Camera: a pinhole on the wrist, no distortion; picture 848 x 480 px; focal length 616.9 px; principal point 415.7 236.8 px. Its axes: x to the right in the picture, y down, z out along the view. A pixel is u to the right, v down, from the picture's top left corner.
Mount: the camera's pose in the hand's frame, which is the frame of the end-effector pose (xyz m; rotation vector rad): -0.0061 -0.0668 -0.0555 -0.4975 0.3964 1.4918
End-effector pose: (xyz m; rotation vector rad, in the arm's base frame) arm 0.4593 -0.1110 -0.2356 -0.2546 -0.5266 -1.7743
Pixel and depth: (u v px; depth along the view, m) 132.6 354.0 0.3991
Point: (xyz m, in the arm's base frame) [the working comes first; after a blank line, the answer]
In the camera's frame: -0.1831 0.0758 0.3991

0.4482 0.1629 0.0406
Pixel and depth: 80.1 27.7 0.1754
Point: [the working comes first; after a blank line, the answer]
In the camera's frame: -0.0954 -0.0595 0.1754

0.3834 -0.0647 -0.1011
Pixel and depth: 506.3 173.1 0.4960
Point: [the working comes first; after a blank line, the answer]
In the camera's frame: 0.0728 -0.0512 0.4960

0.6719 -0.0257 0.1143
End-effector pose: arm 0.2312 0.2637 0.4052 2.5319 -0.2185 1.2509
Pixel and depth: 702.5 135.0 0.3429
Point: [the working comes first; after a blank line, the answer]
In the camera's frame: 0.1594 -0.0566 0.3429

0.2995 -0.0246 0.4032
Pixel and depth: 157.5 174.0 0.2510
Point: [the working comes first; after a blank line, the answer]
In the camera's frame: -0.1051 -0.0256 0.2510

0.3966 0.2094 0.2801
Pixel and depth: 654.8 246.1 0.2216
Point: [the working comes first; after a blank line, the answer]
In the camera's frame: 0.0859 0.0033 0.2216

0.2496 0.1172 0.3698
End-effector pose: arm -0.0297 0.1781 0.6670 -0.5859 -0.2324 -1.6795
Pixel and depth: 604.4 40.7 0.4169
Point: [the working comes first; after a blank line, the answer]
In the camera's frame: 0.1275 -0.1325 0.4169

0.2738 0.1392 0.8760
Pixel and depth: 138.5 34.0 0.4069
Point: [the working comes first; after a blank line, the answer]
In the camera's frame: -0.1828 -0.1338 0.4069

0.0577 0.2784 1.0502
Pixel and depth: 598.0 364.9 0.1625
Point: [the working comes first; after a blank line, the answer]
In the camera's frame: 0.0480 0.0337 0.1625

0.0474 0.2297 0.6779
